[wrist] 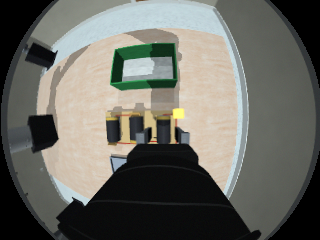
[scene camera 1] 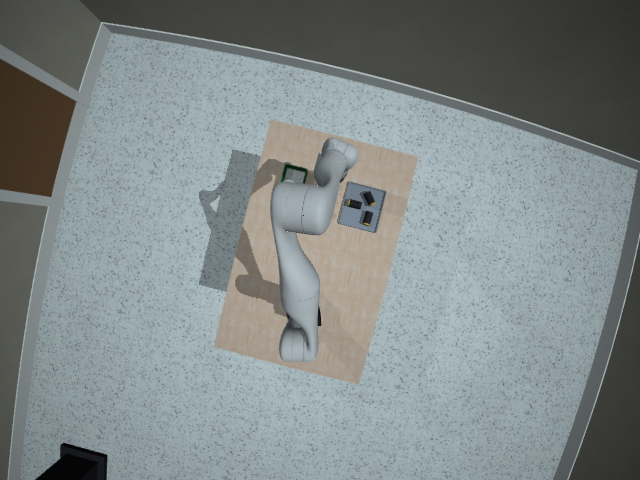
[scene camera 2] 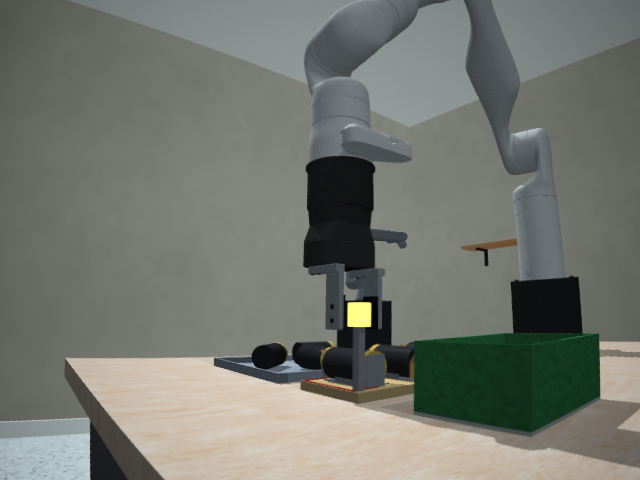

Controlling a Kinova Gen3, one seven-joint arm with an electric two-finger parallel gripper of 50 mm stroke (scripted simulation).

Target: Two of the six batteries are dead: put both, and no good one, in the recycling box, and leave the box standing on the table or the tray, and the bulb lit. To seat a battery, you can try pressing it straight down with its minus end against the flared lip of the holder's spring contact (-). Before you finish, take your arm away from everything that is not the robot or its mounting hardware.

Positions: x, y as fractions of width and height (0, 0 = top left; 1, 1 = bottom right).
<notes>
In view: the gripper (scene camera 2: 0.55, 0.69), a green recycling box (scene camera 2: 0.80, 0.81) and a grey tray (scene camera 2: 0.39, 0.76).
The grey tray shows as well in scene camera 1 (scene camera 1: 0.55, 0.45). The gripper shows as well in the wrist view (wrist: 0.51, 0.55).
</notes>
